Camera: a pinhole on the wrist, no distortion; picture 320 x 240 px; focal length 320.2 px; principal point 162.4 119.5 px. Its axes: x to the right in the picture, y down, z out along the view. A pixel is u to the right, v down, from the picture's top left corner.
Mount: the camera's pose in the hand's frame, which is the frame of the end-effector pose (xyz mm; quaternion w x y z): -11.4 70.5 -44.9 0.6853 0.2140 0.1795 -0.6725
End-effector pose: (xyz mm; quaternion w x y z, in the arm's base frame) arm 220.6 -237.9 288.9 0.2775 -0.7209 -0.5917 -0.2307
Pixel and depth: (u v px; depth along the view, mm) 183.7 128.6 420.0
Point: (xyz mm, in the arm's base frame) 44.4 -25.0 82.4
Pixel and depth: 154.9 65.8 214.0
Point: 171.2 -181.1 155.8
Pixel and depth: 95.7 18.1 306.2
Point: 158.9 -158.0 33.3
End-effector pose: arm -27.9 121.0 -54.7 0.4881 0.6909 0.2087 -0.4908
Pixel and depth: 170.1 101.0 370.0
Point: -276.2 -40.9 -86.7
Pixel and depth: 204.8 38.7 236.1
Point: -189.4 53.9 -28.6
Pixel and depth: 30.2 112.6 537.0
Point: -322.6 -318.8 -44.4
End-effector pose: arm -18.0 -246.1 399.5 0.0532 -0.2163 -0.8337 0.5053
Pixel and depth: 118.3 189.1 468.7
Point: -238.3 -587.1 310.1
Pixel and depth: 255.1 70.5 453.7
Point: -100.0 -614.5 529.4
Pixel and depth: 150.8 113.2 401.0
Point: -118.0 -559.9 372.7
